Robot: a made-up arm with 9 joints. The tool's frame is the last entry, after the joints. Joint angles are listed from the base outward.
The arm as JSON. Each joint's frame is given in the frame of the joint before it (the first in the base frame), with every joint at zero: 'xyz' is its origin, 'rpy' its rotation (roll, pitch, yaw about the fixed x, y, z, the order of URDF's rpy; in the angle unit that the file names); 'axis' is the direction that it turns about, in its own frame. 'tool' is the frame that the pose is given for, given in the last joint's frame.
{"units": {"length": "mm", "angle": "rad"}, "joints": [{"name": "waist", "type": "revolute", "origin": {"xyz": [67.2, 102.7, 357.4], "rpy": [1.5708, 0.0, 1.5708]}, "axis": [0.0, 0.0, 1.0]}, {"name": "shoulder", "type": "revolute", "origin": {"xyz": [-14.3, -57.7, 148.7], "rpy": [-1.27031, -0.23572, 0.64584]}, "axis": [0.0, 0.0, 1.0]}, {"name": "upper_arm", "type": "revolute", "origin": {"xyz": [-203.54, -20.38, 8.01], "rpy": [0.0, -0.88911, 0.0]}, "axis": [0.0, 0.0, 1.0]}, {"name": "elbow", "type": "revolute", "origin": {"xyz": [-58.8, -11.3, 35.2], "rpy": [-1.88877, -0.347, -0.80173]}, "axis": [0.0, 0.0, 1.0]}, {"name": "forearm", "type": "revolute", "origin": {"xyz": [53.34, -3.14, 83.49], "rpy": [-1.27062, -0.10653, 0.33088]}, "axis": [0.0, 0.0, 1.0]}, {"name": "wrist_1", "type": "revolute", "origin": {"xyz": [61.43, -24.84, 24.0], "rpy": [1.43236, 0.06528, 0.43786]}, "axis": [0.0, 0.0, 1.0]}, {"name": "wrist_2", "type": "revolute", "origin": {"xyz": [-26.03, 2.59, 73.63], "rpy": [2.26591, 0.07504, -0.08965]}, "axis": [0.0, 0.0, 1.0]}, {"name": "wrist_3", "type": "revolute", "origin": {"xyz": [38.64, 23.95, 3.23], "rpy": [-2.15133, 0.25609, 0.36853]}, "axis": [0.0, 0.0, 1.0]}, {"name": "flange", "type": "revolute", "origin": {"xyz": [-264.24, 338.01, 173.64], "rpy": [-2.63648, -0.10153, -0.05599]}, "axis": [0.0, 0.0, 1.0]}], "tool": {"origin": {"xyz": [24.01, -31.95, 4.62], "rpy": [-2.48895, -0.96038, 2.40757]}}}
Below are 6 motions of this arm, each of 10 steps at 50 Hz.
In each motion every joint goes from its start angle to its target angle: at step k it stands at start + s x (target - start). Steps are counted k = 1, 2, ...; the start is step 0. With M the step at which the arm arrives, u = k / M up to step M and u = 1 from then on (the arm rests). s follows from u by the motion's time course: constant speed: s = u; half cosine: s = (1 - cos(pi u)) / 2; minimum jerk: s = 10 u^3 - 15 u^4 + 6 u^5.
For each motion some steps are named. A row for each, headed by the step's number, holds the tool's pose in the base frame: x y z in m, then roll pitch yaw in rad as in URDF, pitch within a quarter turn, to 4 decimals.
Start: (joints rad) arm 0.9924 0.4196 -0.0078 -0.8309 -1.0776 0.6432 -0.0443 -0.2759 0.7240
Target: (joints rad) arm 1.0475 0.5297 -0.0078 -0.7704 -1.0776 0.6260 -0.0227 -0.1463 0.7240
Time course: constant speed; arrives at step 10
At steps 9, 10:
9: 0.0887 0.4187 0.4045 -1.4105 -0.1498 0.4113
10: 0.0875 0.4219 0.4007 -1.4201 -0.1589 0.4121

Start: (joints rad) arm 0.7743 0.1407 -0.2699 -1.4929 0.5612 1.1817 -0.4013 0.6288 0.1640
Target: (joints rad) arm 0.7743 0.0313 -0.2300 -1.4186 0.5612 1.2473 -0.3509 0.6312 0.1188
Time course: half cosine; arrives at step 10
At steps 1, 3, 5, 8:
1: -0.2037 -0.2466 0.1814 -2.2565 0.1866 1.9079
3: -0.2076 -0.2468 0.1842 -2.2617 0.1953 1.9029
5: -0.2138 -0.2471 0.1887 -2.2703 0.2091 1.8950
8: -0.2221 -0.2476 0.1951 -2.2826 0.2276 1.8846

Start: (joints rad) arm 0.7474 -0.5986 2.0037 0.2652 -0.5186 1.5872 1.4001 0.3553 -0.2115
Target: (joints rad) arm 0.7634 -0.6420 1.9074 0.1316 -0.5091 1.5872 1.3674 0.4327 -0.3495
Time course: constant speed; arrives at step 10
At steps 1, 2, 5, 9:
1: 0.2079 0.1459 -0.1496 1.6537 -0.9695 0.4376
2: 0.2067 0.1463 -0.1482 1.6558 -0.9781 0.4226
5: 0.2031 0.1473 -0.1443 1.6639 -1.0018 0.3747
9: 0.1978 0.1481 -0.1397 1.6783 -1.0288 0.3047

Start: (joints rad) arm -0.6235 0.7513 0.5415 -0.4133 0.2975 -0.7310 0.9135 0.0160 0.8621
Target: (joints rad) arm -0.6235 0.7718 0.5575 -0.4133 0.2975 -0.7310 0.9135 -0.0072 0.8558
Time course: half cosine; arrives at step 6
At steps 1, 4, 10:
1: 0.3848 0.2827 0.5040 -1.7435 0.1571 0.0285
4: 0.3781 0.2822 0.5143 -1.7259 0.1386 0.0462
10: 0.3756 0.2820 0.5181 -1.7195 0.1318 0.0526

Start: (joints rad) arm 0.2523 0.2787 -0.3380 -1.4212 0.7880 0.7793 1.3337 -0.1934 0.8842
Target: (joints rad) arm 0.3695 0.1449 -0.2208 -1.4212 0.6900 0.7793 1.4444 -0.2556 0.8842
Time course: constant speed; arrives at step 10
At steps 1, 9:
1: 0.4871 -0.0665 0.4914 -0.5314 0.4150 0.3095
9: 0.4702 -0.1137 0.4791 -0.5388 0.4106 0.0636

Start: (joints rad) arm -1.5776 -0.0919 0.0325 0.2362 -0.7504 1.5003 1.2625 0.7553 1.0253
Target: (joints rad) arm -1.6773 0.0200 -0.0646 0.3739 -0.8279 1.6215 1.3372 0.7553 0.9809
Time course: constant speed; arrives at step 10
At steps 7, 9, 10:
7: 0.0848 -0.2598 0.6979 0.5369 0.6134 -1.0598
9: 0.0973 -0.2553 0.7083 0.4589 0.6307 -1.1023
10: 0.1036 -0.2530 0.7132 0.4193 0.6385 -1.1247

